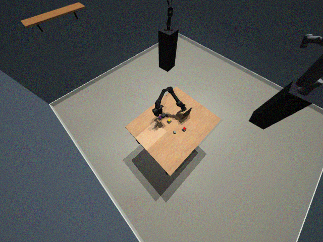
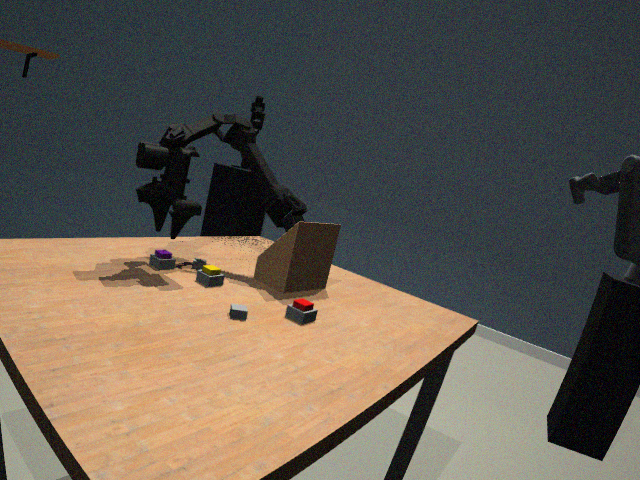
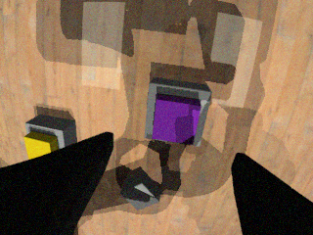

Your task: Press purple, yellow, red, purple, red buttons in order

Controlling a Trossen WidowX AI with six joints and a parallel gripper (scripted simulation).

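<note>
The purple button is 50 mm below my gripper tip. From my gripper tip the other things lie so: yellow button 40 mm behind, 130 mm to the left, 50 mm below; then small grey block 40 mm ahead, 300 mm to the left, 70 mm below; then pale block 100 mm behind, 40 mm to the left, 70 mm below.
</note>
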